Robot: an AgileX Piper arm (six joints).
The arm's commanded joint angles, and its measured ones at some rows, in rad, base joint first. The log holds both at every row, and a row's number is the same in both.
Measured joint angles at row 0:
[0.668 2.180 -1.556 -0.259 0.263 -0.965]
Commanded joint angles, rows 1 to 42:
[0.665 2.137 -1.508 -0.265 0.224 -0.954]
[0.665 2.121 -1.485 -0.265 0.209 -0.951]
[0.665 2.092 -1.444 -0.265 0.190 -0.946]
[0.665 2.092 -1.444 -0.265 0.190 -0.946]
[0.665 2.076 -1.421 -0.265 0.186 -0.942]
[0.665 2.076 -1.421 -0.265 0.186 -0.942]
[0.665 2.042 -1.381 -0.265 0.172 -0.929]
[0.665 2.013 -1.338 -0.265 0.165 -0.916]
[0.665 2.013 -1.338 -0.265 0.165 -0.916]
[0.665 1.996 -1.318 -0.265 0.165 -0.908]
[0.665 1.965 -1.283 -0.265 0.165 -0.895]
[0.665 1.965 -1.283 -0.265 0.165 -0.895]
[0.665 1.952 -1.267 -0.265 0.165 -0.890]
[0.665 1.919 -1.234 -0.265 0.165 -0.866]
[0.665 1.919 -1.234 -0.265 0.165 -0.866]
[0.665 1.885 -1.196 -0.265 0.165 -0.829]
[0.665 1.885 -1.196 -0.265 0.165 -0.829]
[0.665 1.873 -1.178 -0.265 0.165 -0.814]
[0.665 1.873 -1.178 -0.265 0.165 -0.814]
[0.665 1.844 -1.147 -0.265 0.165 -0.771]
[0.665 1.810 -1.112 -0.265 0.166 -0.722]
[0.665 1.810 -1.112 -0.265 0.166 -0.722]
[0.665 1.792 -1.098 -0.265 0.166 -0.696]
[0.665 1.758 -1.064 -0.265 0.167 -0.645]
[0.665 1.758 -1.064 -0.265 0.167 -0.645]
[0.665 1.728 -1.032 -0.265 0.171 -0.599]
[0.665 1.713 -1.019 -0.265 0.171 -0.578]
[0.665 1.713 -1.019 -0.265 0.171 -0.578]
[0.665 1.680 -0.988 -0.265 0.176 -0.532]
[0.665 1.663 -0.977 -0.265 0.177 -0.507]
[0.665 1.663 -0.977 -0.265 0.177 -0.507]
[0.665 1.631 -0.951 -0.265 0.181 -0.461]
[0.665 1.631 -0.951 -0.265 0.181 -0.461]
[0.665 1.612 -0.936 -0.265 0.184 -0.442]
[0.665 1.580 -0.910 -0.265 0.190 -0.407]
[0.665 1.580 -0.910 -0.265 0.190 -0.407]
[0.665 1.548 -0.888 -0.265 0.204 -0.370]
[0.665 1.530 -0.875 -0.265 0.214 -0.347]
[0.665 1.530 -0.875 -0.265 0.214 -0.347]
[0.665 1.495 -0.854 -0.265 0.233 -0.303]
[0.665 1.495 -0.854 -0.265 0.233 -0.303]
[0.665 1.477 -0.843 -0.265 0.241 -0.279]
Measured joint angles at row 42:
[0.668 1.509 -0.856 -0.260 0.224 -0.327]
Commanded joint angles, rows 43 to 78:
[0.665 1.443 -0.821 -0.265 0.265 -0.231]
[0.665 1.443 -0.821 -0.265 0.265 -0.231]
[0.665 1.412 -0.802 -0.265 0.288 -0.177]
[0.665 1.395 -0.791 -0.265 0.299 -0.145]
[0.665 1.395 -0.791 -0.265 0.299 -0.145]
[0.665 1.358 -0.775 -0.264 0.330 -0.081]
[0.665 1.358 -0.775 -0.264 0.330 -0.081]
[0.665 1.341 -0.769 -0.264 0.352 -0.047]
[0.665 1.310 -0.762 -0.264 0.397 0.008]
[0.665 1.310 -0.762 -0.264 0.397 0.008]
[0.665 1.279 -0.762 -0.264 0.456 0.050]
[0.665 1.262 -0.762 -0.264 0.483 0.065]
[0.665 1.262 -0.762 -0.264 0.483 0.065]
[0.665 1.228 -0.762 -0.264 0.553 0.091]
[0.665 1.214 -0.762 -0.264 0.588 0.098]
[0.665 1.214 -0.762 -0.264 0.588 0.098]
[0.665 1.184 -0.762 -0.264 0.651 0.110]
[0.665 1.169 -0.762 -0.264 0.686 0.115]
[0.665 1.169 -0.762 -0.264 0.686 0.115]
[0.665 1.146 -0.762 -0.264 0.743 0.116]
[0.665 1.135 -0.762 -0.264 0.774 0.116]
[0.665 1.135 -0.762 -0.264 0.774 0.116]
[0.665 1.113 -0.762 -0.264 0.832 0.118]
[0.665 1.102 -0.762 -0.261 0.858 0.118]
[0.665 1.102 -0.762 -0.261 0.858 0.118]
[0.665 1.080 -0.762 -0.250 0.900 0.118]
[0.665 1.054 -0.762 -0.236 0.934 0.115]
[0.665 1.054 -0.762 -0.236 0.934 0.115]
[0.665 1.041 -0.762 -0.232 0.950 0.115]
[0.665 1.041 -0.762 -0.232 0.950 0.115]
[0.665 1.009 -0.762 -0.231 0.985 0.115]
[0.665 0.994 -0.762 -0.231 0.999 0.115]
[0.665 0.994 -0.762 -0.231 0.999 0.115]
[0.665 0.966 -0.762 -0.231 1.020 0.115]
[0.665 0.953 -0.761 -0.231 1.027 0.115]
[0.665 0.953 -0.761 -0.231 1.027 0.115]
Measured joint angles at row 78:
[0.668 0.988 -0.764 -0.231 0.992 0.107]
